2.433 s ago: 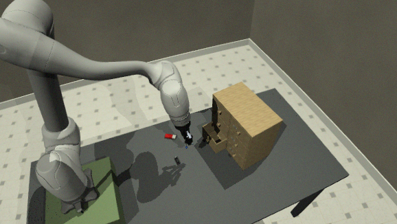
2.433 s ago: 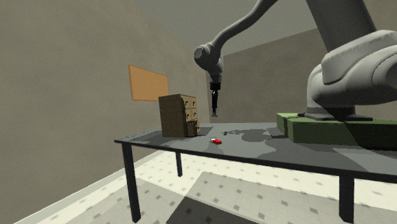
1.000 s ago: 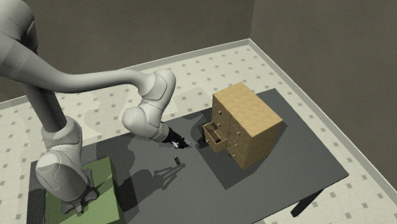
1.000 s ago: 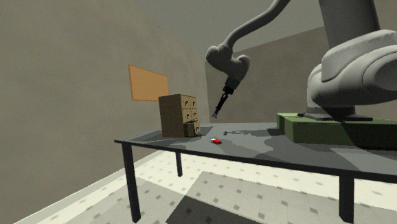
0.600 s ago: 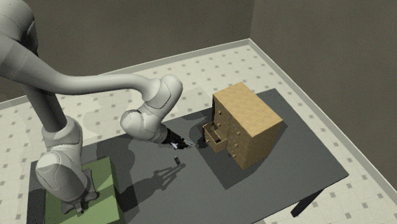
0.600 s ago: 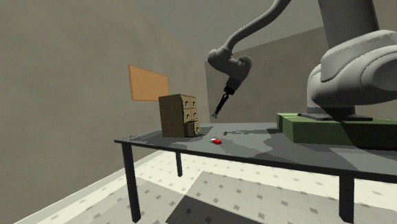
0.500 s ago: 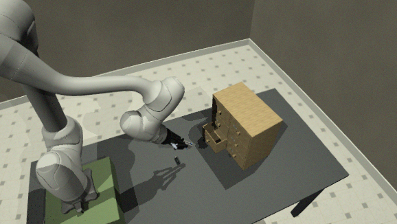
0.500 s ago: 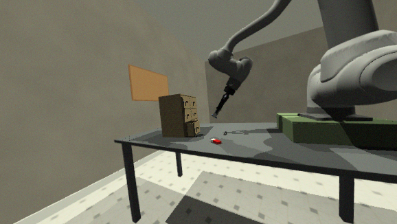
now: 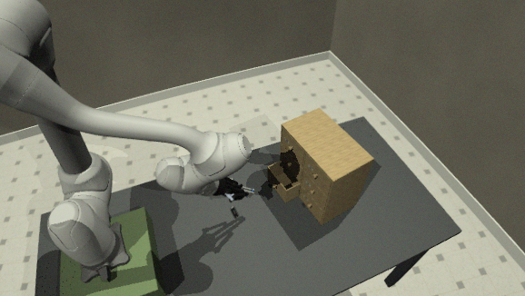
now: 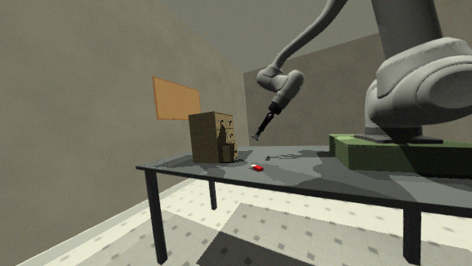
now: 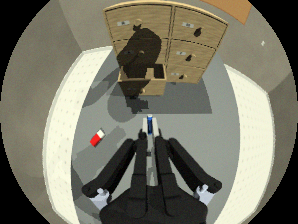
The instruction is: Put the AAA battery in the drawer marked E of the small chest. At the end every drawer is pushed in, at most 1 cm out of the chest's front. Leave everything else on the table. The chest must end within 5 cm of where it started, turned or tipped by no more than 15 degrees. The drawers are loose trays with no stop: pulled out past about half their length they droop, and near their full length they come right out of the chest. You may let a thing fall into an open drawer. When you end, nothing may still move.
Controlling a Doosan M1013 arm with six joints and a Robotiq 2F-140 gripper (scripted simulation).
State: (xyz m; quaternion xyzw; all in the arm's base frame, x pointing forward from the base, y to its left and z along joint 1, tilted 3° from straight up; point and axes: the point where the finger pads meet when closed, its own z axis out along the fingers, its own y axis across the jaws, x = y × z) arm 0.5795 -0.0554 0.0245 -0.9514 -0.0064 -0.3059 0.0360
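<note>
Now: hand 20 mm short of the AAA battery and 20 mm above it. Also, from my hand: red-and-white object: 190 mm to the left, 140 mm below, 10 mm behind; then dark cylinder: 140 mm below, 50 mm behind, 20 mm to the left.
</note>
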